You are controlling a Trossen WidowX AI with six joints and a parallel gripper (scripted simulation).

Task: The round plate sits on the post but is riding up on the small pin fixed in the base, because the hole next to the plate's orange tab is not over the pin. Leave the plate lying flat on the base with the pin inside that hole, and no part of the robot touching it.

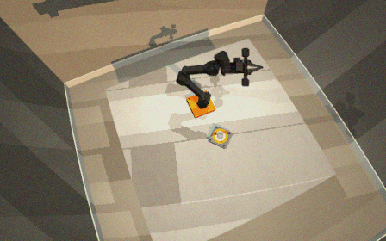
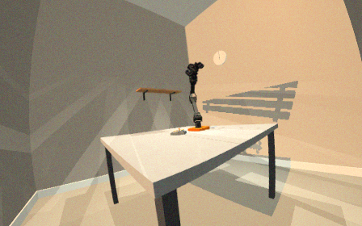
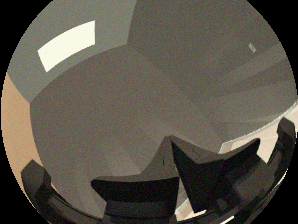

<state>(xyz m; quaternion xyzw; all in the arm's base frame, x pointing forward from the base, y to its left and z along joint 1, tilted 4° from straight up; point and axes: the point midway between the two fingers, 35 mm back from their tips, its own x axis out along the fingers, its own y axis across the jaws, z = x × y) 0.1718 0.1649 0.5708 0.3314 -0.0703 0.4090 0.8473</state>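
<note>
Now: the grey square base 40 mm ahead of my gripper tip, 230 mm to the right of it and 570 mm below it.
</note>
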